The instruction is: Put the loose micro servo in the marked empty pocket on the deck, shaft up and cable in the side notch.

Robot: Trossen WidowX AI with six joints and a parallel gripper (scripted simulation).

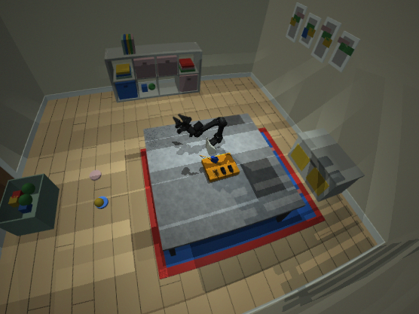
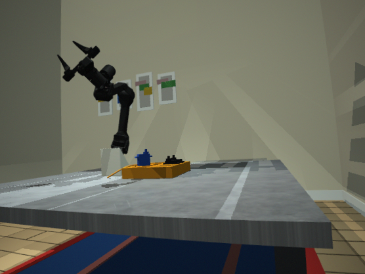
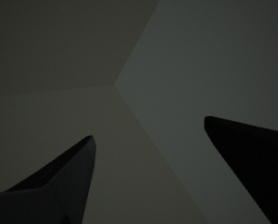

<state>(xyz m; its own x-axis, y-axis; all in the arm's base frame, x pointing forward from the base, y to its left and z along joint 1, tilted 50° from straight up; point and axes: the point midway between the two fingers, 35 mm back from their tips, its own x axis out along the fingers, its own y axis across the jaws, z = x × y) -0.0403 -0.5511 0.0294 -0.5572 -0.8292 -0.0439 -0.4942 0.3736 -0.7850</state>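
The orange deck is 530 mm below my gripper tip, 350 mm to the left of it and 210 mm ahead of it.
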